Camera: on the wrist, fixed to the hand. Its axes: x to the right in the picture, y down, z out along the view.
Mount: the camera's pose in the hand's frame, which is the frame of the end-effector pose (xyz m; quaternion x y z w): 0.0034 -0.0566 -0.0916 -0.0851 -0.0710 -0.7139 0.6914
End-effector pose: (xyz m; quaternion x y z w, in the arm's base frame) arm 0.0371 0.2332 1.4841 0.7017 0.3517 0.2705 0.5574
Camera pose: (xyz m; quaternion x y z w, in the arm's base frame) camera -0.0424 0.2976 1.4503 0.2059 0.6815 -0.2308 0.6632
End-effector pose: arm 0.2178 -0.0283 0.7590 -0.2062 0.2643 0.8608 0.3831
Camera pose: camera 0.2731 -0.0505 0.6693 -0.3027 -0.0649 0.3588 0.8806
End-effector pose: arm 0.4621 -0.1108 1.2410 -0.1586 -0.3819 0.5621 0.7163
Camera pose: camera 0.5675 -0.1071 1.2191 0.1419 -0.4760 -0.1440 0.8559
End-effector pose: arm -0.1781 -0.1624 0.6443 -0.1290 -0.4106 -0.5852 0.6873
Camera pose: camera -0.1918 -0.2410 0.5719 0.1039 -0.3750 -0.9210 0.0173
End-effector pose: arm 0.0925 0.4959 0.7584 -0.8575 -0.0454 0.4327 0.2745
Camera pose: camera 0.1739 0.5053 0.8283 -0.5531 -0.6999 0.1602 0.4225
